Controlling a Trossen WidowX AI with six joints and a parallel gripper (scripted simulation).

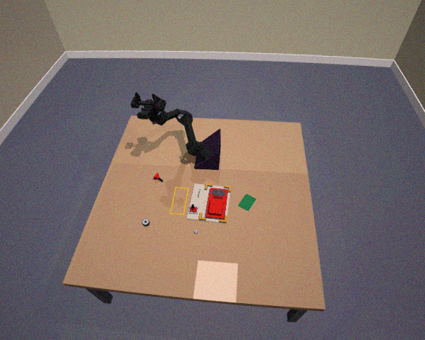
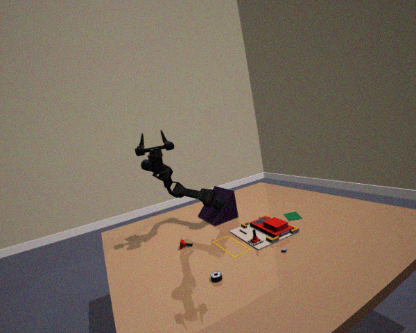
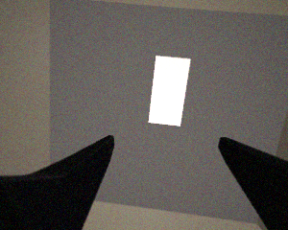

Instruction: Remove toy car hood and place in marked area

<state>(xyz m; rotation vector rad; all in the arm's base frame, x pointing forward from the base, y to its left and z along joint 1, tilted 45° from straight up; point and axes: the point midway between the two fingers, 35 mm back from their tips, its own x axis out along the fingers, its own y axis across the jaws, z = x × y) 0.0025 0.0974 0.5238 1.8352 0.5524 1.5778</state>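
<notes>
My gripper tip is 330 mm short of the red hood, 400 mm to the right of it and 520 mm above it. The rest, counted from my gripper tip: green patch: 250 mm ahead, 570 mm to the left, 560 mm below; wheel: 450 mm ahead, 10 mm to the left, 550 mm below.
</notes>
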